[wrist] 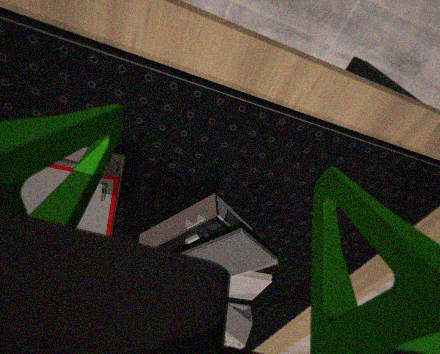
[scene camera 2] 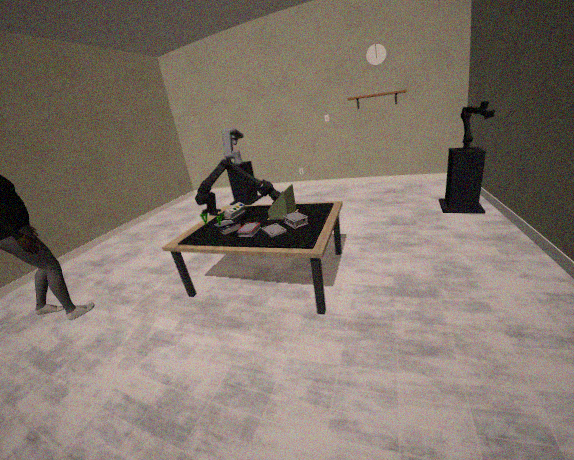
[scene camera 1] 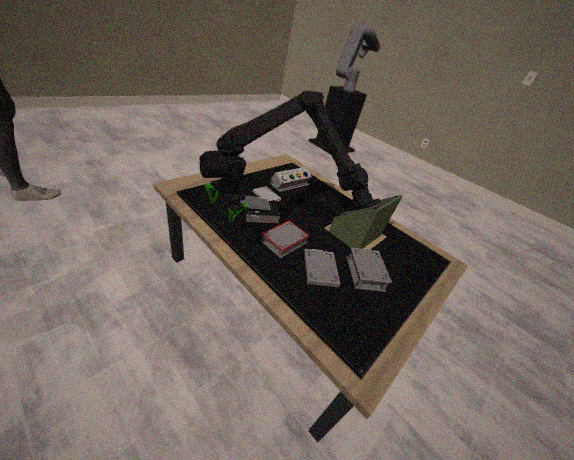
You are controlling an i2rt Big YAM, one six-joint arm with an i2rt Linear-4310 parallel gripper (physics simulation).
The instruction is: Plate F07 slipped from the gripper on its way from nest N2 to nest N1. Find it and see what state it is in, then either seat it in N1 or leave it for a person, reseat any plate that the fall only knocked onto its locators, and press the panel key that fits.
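Places are measured from the arm's base along level axes (x left, y back, z up), in centimetres.
Pixels of known places: gripper, fingertip midpoint: [wrist: 226, 147] [scene camera 2: 212, 224] [scene camera 1: 221, 212]; arm's base, origin of the base link: [scene camera 2: 278, 198] [scene camera 1: 364, 206].
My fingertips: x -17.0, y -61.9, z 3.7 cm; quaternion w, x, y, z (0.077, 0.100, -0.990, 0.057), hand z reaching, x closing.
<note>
Ahead of a thing's pixels: the offset from my fingertips to its top centre. "spot": to the spot under its first point.
My gripper [scene camera 1: 224, 202] [scene camera 2: 211, 218] [wrist: 226, 147] has green fingers, wide open and empty, above the mat's far left part. A grey plate {dz -8.3, dx -11.3, dy +22.2 cm} [scene camera 1: 256, 203] [wrist: 237, 252] sits tilted on a grey block-like nest {spot: dz -13.9, dx -5.4, dy +22.9 cm} [scene camera 1: 262, 218] [wrist: 180, 222], with a dark gap between them. A red-outlined plate {dz -12.0, dx +8.8, dy +24.6 cm} [scene camera 1: 285, 235] [scene camera 2: 249, 229] [wrist: 95, 217] lies on a nest, partly behind a finger in the wrist view. A flat grey plate {dz -14.0, dx +27.6, dy +27.7 cm} [scene camera 1: 322, 267] [scene camera 2: 274, 230] and a plate-topped box {dz -10.4, dx +38.5, dy +42.5 cm} [scene camera 1: 369, 267] [scene camera 2: 296, 220] stand right of it. Labels are unreadable; I cannot tell which is F07. The key panel {dz -8.2, dx -27.5, dy +57.7 cm} [scene camera 1: 291, 179] [scene camera 2: 235, 210] [wrist: 239, 322] has coloured keys.
A pale wedge-shaped piece {dz -15.2, dx -22.7, dy +37.8 cm} [scene camera 1: 266, 193] [wrist: 250, 286] lies between tilted plate and panel. An olive angled screen [scene camera 1: 370, 222] [scene camera 2: 283, 204] stands near the arm's base. The table has a wooden rim {spot: dz -17.9, dx +22.2, dy +3.7 cm} [scene camera 1: 260, 286]. A person [scene camera 2: 50, 270] stands left of it. Another arm stands on a pedestal [scene camera 2: 466, 180].
</note>
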